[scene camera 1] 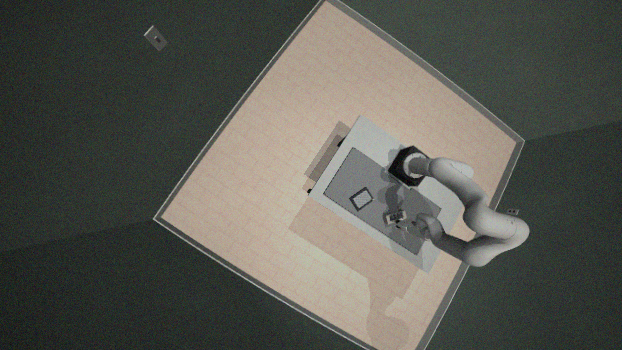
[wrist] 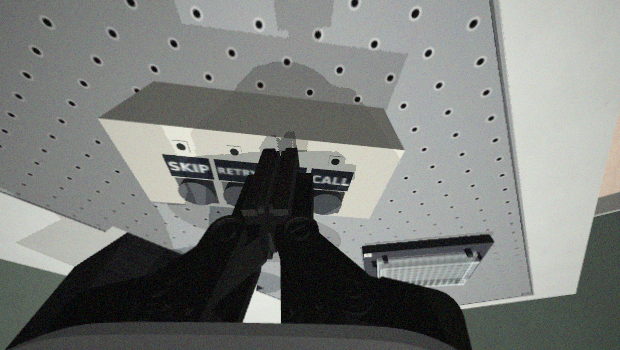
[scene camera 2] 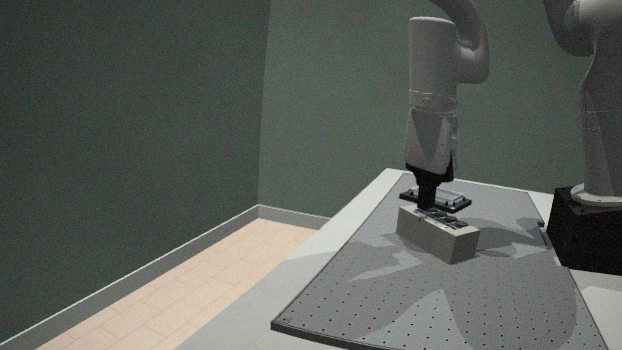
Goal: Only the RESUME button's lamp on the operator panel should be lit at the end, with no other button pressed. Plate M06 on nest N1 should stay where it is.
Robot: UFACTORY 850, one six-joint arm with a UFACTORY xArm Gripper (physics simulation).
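Note:
The cream operator panel [scene camera 1: 388, 220] [scene camera 2: 425, 237] [wrist: 375, 185] stands on the pegboard. In the wrist view, the SKIP button [wrist: 198, 192], RETRY button [wrist: 233, 194] and CALL button [wrist: 327, 204] show. The SKIP lamp [wrist: 181, 146], RETRY lamp [wrist: 234, 151] and CALL lamp [wrist: 335, 161] look dark. My fingers hide the button between RETRY and CALL, its lamp and most of its label; RESUME is not readable. My gripper [scene camera 2: 425, 207] [wrist: 285, 171] is shut and empty, its tips at the panel's top; contact cannot be told. A pale plate [scene camera 1: 361, 199] [wrist: 425, 271] sits in the dark nest [wrist: 430, 244]; their markings are unreadable.
The perforated board [scene camera 1: 350, 165] [scene camera 2: 350, 300] [wrist: 450, 150] lies on the pale table [scene camera 1: 367, 130] [scene camera 2: 250, 305] [wrist: 545, 150]. In scene camera 2, the nest and plate are beyond the panel. The black robot base [scene camera 1: 400, 170] [scene camera 2: 580, 245] stands beside the board.

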